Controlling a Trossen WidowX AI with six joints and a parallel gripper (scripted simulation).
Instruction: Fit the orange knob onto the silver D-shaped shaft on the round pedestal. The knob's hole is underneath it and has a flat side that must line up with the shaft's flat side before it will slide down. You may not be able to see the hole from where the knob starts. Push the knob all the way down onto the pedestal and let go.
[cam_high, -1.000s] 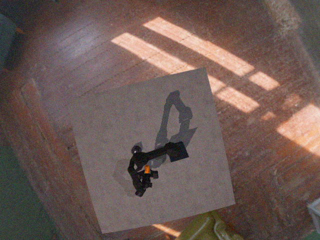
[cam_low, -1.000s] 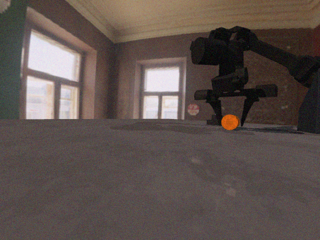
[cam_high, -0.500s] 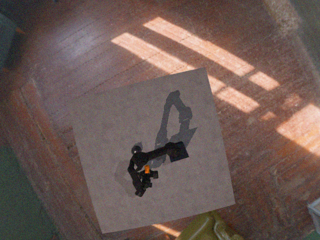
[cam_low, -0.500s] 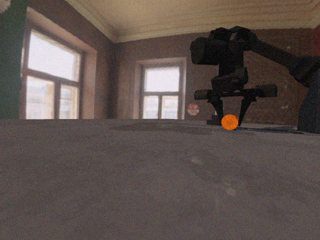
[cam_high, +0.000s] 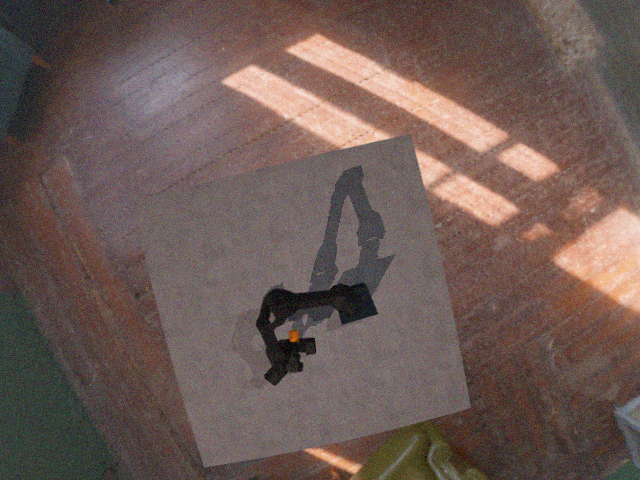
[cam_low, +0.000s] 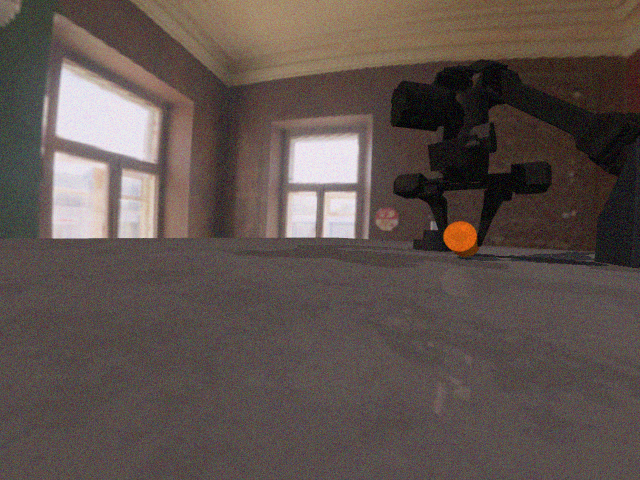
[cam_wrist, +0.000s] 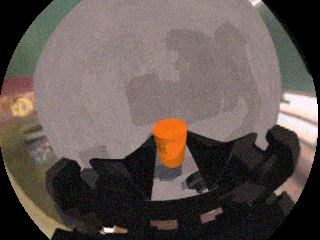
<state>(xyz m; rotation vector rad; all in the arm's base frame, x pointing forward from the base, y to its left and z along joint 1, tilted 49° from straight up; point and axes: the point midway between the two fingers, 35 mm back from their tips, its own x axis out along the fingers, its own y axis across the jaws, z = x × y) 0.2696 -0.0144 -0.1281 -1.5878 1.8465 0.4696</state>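
My gripper tip is 40 mm short of the round pedestal, 190 mm to the left of it and 10 mm below it. The rest, counted from my gripper tip: orange knob (10 mm above).
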